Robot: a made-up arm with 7 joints. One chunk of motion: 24 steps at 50 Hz.
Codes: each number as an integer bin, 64 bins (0 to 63) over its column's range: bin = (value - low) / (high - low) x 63, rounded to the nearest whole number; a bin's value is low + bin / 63 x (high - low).
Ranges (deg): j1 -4..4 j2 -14..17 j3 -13..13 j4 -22..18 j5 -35..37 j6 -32..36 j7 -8..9
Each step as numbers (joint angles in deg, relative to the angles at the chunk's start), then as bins.
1 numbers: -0.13 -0.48 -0.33 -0.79 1.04 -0.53 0.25
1 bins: 30 27 31 33 32 29 31
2 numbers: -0.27 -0.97 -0.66 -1.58 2.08 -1.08 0.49
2 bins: 29 26 30 32 32 29 31
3 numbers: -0.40 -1.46 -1.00 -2.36 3.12 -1.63 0.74
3 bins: 28 25 29 31 33 28 32
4 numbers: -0.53 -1.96 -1.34 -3.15 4.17 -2.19 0.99
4 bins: 27 24 28 30 34 28 33
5 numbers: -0.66 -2.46 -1.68 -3.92 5.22 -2.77 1.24
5 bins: 26 23 27 28 35 27 34
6 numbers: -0.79 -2.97 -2.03 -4.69 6.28 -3.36 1.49
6 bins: 25 22 27 27 36 27 35
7 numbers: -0.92 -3.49 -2.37 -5.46 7.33 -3.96 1.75
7 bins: 24 21 26 26 37 26 36
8 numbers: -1.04 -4.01 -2.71 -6.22 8.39 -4.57 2.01
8 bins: 23 20 25 25 38 25 37
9 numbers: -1.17 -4.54 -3.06 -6.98 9.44 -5.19 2.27
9 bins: 22 19 24 24 39 25 38
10 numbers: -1.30 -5.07 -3.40 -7.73 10.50 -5.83 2.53
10 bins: 21 18 23 22 40 24 39
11 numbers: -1.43 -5.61 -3.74 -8.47 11.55 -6.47 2.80
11 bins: 20 17 22 21 41 24 40
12 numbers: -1.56 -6.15 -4.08 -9.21 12.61 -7.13 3.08
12 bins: 19 16 22 20 42 23 41
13 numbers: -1.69 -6.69 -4.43 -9.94 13.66 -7.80 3.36
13 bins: 18 15 21 19 43 22 42
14 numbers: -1.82 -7.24 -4.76 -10.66 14.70 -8.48 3.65
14 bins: 17 14 20 18 43 22 43
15 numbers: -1.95 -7.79 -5.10 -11.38 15.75 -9.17 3.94
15 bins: 16 13 19 17 44 21 44
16 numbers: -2.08 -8.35 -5.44 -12.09 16.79 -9.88 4.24
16 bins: 15 11 18 16 45 20 45
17 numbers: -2.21 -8.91 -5.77 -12.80 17.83 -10.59 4.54
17 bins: 14 10 18 14 46 20 46
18 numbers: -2.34 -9.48 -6.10 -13.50 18.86 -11.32 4.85
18 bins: 13 9 17 13 47 19 48
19 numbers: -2.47 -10.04 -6.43 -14.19 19.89 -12.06 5.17
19 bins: 12 8 16 12 48 18 49
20 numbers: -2.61 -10.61 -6.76 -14.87 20.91 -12.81 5.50
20 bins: 11 7 15 11 49 18 50
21 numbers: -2.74 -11.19 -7.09 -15.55 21.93 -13.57 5.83
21 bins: 10 6 14 10 50 17 51
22 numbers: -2.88 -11.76 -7.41 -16.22 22.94 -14.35 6.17
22 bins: 9 5 14 9 51 16 53
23 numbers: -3.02 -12.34 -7.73 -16.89 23.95 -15.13 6.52
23 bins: 8 3 13 8 52 16 54
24 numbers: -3.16 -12.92 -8.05 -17.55 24.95 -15.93 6.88
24 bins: 7 2 12 7 52 15 55
